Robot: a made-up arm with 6 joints.
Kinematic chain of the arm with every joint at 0, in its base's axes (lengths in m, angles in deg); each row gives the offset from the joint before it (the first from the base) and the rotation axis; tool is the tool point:
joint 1: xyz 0 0 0.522 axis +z
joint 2: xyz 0 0 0 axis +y
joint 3: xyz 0 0 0.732 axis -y
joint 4: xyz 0 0 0 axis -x
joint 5: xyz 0.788 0 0 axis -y
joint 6: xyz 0 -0.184 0 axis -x
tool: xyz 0 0 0
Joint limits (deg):
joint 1: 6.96..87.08
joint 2: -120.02..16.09
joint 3: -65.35..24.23
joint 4: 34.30..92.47
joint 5: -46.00..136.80
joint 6: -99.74..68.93
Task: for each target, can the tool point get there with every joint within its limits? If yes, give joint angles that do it. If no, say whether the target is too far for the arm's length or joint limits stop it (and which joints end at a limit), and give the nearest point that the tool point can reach.
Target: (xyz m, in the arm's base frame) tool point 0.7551 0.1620 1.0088
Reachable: yes | joints 19.79 0.09 -28.64 55.88 -11.80 -87.03
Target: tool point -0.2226 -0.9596 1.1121
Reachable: yes | joints 69.90 -103.03 -3.72 48.98 -21.59 -56.04
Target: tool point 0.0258 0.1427 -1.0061
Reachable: no: joint limits stop it (at a limit: joint 1, joint 2, joint 3, joint 4) | nearest point 0.1733 0.4144 0.4615 | short by 1.500 m
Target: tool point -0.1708 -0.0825 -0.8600
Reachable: no: joint limits stop it (at a limit: joint 1, joint 2, joint 3, joint 4) | nearest point 0.1733 0.4144 0.4615 | short by 1.453 m
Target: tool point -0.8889 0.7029 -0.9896
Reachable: no: too far | nearest point 0.0177 0.5017 0.4735 | short by 1.733 m
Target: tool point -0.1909 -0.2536 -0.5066
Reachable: no: joint limits stop it (at a limit: joint 1, joint 2, joint 3, joint 4) | nearest point 0.4380 -0.0997 0.4615 | short by 1.165 m
